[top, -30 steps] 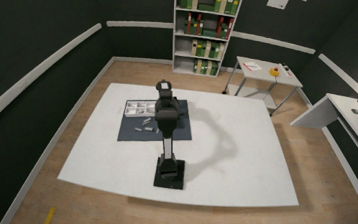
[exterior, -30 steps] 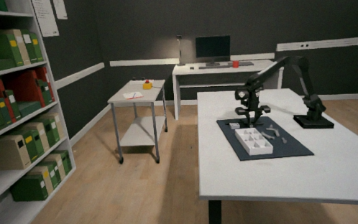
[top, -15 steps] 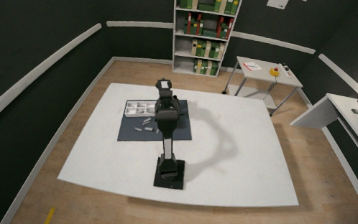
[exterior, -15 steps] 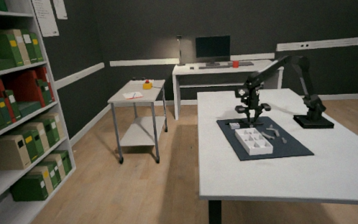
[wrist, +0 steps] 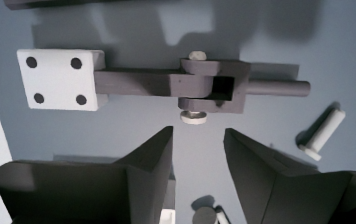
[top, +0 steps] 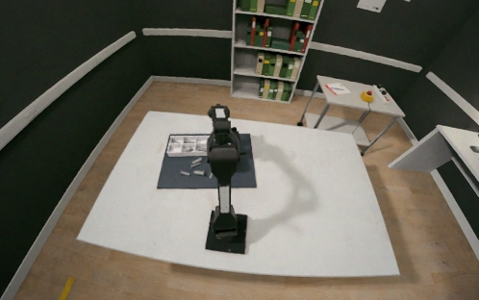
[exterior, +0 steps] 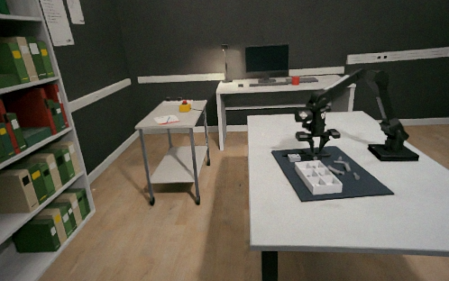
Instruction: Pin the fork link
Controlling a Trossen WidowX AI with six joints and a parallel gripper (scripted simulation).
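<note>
Now: the eye plate 2 cm ahead of my hand, 2 cm to the right of it and 7 cm below it. Round my hand: dark blue mat (2 cm behind, 7 cm to the left, 8 cm below); then grey block (10 cm ahead, 6 cm below); then pin (11 cm behind, 1 cm to the right, 7 cm below).
</note>
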